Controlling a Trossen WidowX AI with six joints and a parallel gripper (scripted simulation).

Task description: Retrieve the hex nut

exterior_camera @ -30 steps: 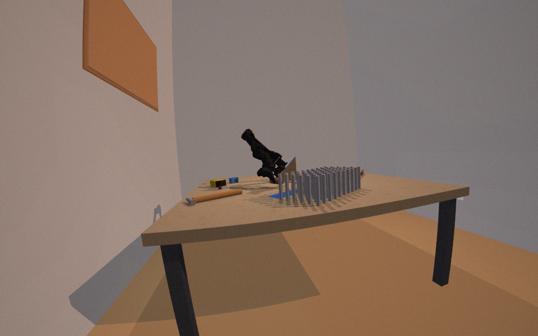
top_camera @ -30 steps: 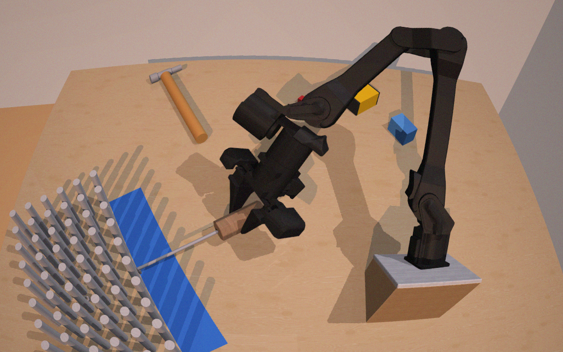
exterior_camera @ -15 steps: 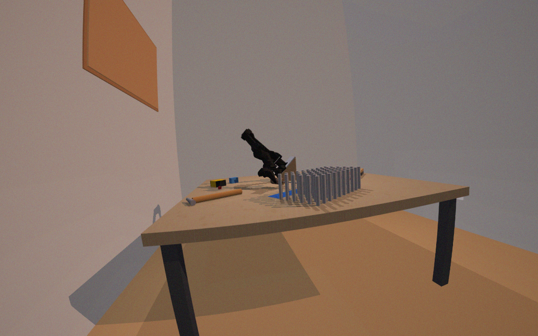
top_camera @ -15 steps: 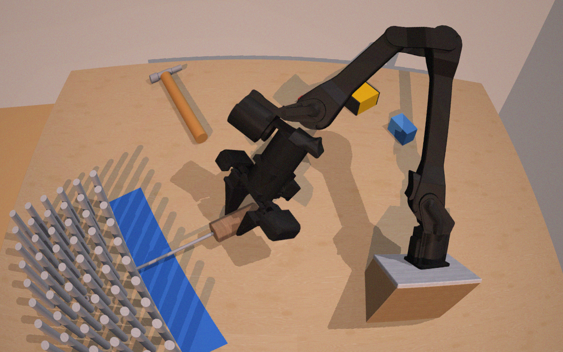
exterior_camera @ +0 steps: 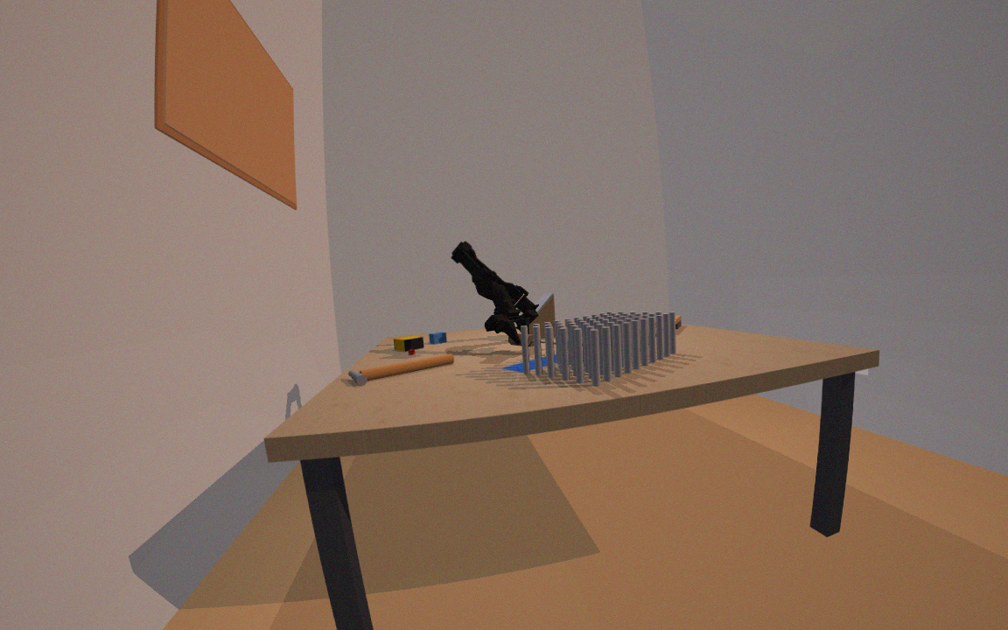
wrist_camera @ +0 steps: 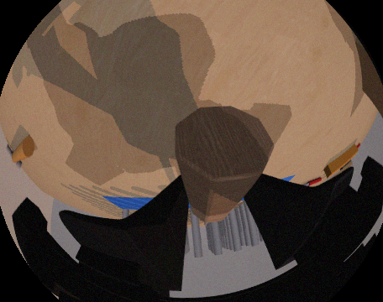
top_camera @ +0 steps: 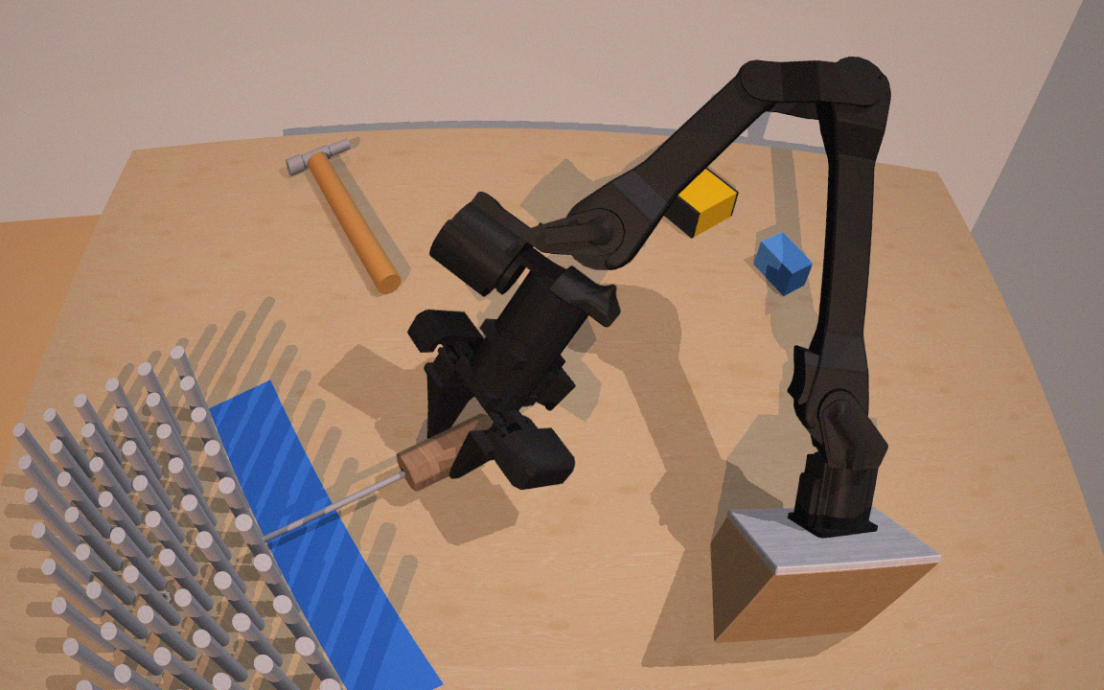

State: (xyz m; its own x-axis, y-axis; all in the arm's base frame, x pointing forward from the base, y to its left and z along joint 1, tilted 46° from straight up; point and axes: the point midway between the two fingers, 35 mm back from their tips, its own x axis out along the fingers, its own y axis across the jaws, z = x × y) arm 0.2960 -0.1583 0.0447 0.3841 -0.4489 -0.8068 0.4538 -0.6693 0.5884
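My gripper tip is 13 cm short of the blue taped strip, 7 cm to the right of it and 3 cm above it. The rest, counted from my gripper tip: small red cube: 35 cm to the right, 18 cm behind, 2 cm below; blue block: 40 cm behind, 25 cm to the right, 1 cm below; small hex nut: 28 cm ahead, 14 cm to the left, 3 cm below.
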